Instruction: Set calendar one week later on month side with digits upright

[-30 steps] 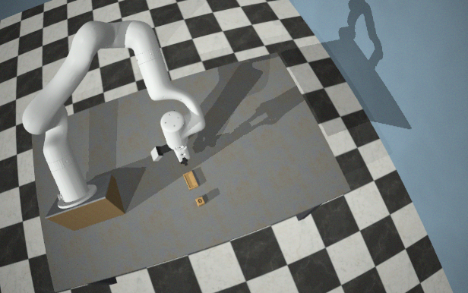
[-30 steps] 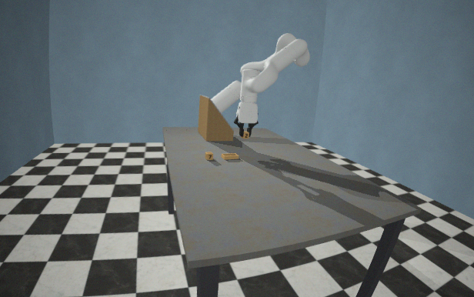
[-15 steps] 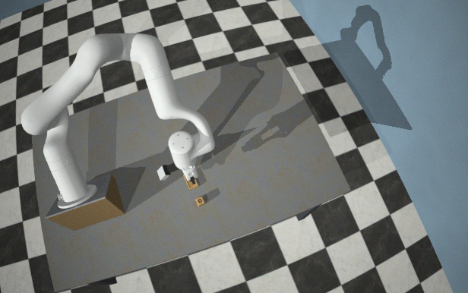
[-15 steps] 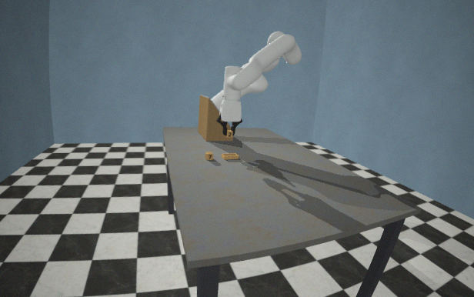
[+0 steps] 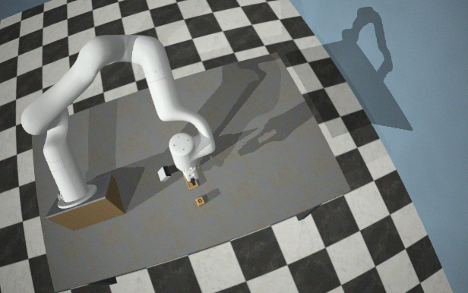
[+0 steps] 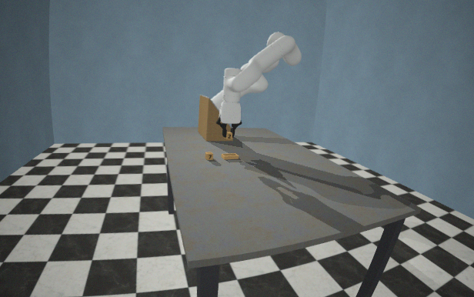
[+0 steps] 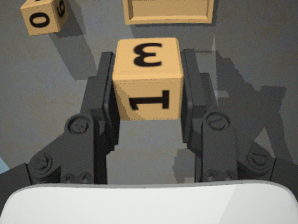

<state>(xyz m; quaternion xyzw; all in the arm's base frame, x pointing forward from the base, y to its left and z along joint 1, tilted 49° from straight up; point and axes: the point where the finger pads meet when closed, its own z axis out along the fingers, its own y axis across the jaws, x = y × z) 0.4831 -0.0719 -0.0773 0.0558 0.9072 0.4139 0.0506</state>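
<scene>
The tray is 12 cm below my hand and 2 cm to the left of it.
</scene>
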